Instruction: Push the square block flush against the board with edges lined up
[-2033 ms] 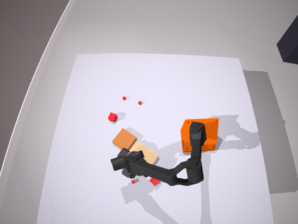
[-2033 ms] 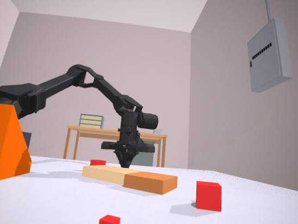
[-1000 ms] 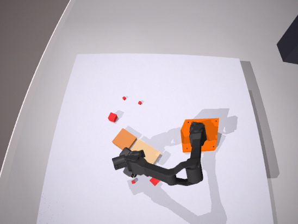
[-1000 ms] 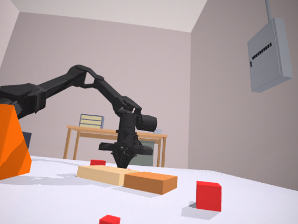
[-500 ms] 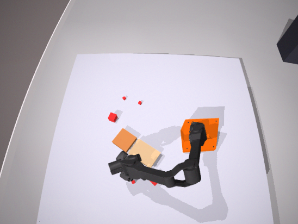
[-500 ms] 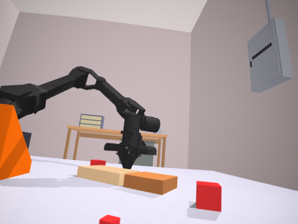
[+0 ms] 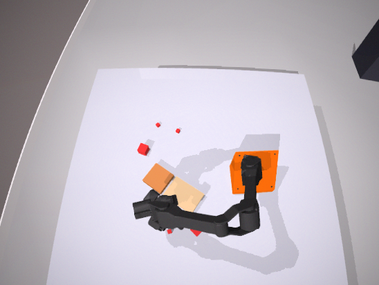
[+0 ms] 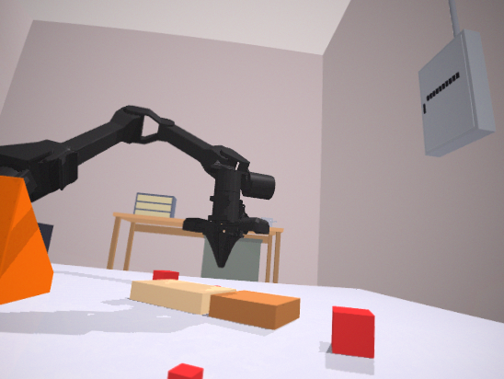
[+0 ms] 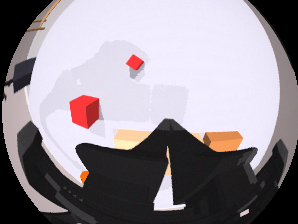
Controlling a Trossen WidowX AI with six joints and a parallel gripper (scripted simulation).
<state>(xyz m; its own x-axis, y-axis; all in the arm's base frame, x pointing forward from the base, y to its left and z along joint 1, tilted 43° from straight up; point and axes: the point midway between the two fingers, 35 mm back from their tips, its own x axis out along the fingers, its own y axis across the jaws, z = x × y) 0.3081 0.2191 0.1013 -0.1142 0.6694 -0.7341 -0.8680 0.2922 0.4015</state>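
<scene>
Right now the board is 9 cm to the right of my gripper tip, 5 cm below it and 5 cm behind it. The rest, counted from my gripper tip: square block: 16 cm to the right, 7 cm ahead, 5 cm below.
</scene>
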